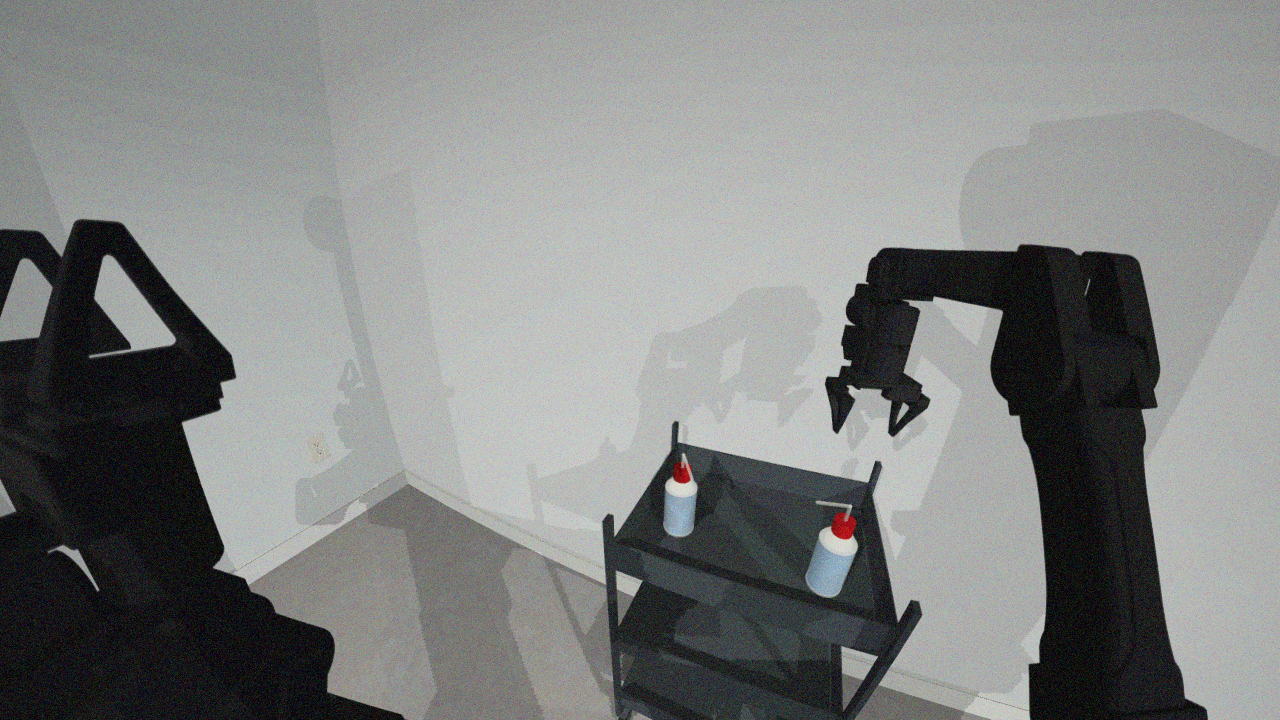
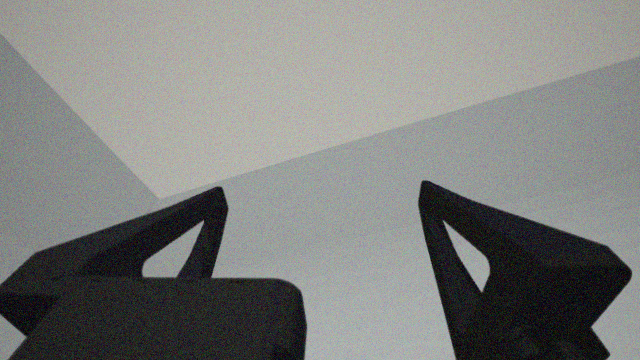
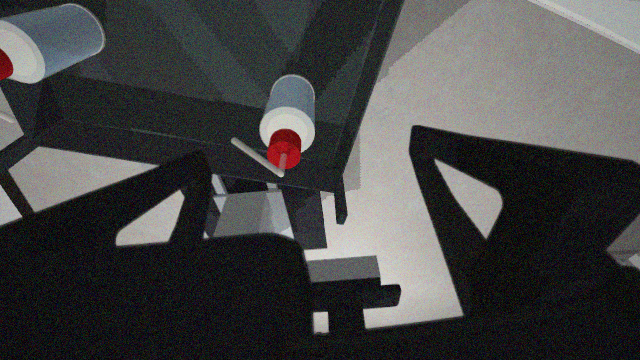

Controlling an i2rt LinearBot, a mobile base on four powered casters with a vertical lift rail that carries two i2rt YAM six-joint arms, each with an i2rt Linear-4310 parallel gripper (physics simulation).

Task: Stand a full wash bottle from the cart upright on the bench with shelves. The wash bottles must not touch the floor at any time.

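Frame: origin at the left arm's base, x down, y left, z ahead, level; metres.
Seen in the pictures: left gripper, fingertip midpoint: (image 1: 55, 225) (image 2: 320, 194); right gripper, fingertip midpoint: (image 1: 863, 433) (image 3: 307, 149); right arm's base, link origin: (image 3: 344, 297).
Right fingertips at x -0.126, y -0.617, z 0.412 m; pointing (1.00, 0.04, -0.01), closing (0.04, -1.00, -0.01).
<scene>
Offsets run from my right fingertips to a thing's top centre. "pt": to the spot under its first point. Level surfaces: height alone.
Two upright wash bottles with red caps and light-blue bodies stand on the top tray of a dark cart @[pt dy +0.254, dx +0.205, dz -0.113 m] (image 1: 698, 580) (image 3: 125, 107). The left bottle @[dy +0.280, dx +0.078, dz +0.037 m] (image 1: 679, 510) (image 3: 70, 37) is near the tray's left side. The right bottle @[dy +0.043, dx +0.078, dz -0.070 m] (image 1: 832, 564) (image 3: 292, 100) is near the front right corner, its straw pointing left. My right gripper (image 1: 865, 429) (image 3: 307, 149) is open and empty, pointing down above the cart's back right. My left gripper (image 1: 60, 234) (image 2: 320, 194) is open and empty, raised and pointing up at far left. The bench with shelves does not show.
The cart has lower shelves (image 1: 729, 653) and upright corner posts (image 1: 611, 582). Pale walls (image 1: 537, 223) meet in a corner behind it. A wall socket @[dy +1.763, dx +0.457, dz +0.484 m] (image 1: 318, 447) is at left. Grey floor @[dx +0.915 m] (image 1: 384, 573) shows left of the cart. Arm shadows fall on the wall.
</scene>
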